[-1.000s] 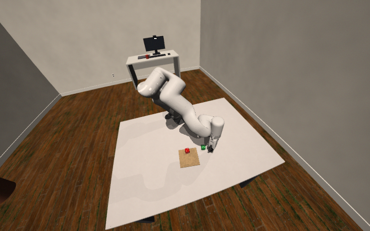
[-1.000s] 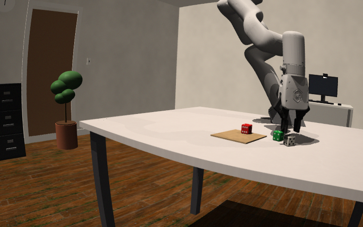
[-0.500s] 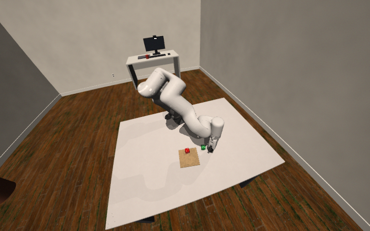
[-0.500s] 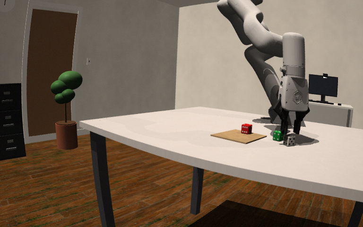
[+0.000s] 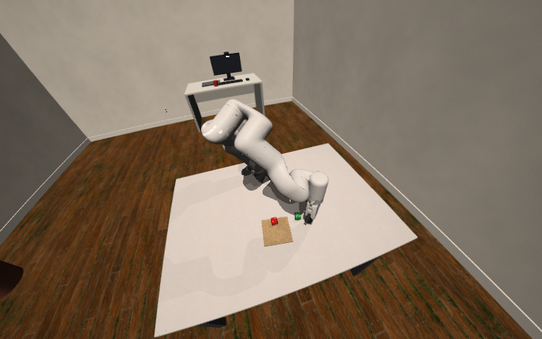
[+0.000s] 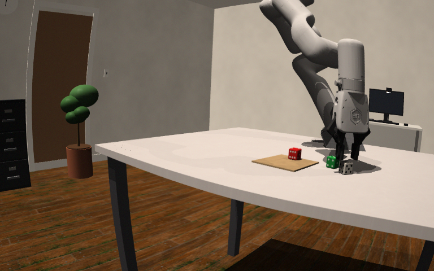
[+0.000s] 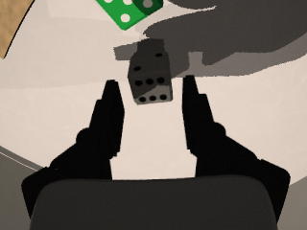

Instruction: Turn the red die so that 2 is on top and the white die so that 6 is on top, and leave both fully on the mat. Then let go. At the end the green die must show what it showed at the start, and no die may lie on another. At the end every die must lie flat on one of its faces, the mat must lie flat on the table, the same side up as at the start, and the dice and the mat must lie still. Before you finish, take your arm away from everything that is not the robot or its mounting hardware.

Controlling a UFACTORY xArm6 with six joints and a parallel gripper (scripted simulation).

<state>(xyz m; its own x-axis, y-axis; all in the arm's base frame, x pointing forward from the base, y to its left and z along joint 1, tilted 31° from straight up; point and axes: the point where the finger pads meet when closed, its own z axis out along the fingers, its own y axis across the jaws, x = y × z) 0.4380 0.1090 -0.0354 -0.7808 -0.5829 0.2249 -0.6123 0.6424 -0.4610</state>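
Now: the white die 4 cm below my hand. The rest, counted from my hand: red die (7 cm behind, 17 cm to the right, 4 cm below); then green die (5 cm behind, 5 cm to the right, 4 cm below); then tan mat (2 cm behind, 18 cm to the right, 5 cm below).
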